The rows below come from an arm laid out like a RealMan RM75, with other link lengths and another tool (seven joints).
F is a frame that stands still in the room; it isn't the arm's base.
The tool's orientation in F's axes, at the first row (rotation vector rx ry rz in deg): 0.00, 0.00, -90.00
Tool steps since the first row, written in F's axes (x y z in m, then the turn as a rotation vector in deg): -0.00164, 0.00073, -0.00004, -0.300, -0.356, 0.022; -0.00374, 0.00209, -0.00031, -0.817, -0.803, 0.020; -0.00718, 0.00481, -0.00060, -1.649, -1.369, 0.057; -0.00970, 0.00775, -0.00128, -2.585, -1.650, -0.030; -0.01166, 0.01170, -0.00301, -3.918, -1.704, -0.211; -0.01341, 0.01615, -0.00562, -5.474, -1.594, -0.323; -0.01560, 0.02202, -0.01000, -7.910, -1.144, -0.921
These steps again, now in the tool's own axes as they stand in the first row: -0.00073, -0.00164, -0.00004, 0.356, -0.300, 0.022; -0.00209, -0.00374, -0.00031, 0.803, -0.817, 0.020; -0.00481, -0.00718, -0.00060, 1.369, -1.649, 0.057; -0.00775, -0.00970, -0.00128, 1.650, -2.585, -0.030; -0.01170, -0.01166, -0.00301, 1.704, -3.918, -0.211; -0.01615, -0.01341, -0.00562, 1.594, -5.474, -0.323; -0.02202, -0.01560, -0.01000, 1.144, -7.910, -0.921
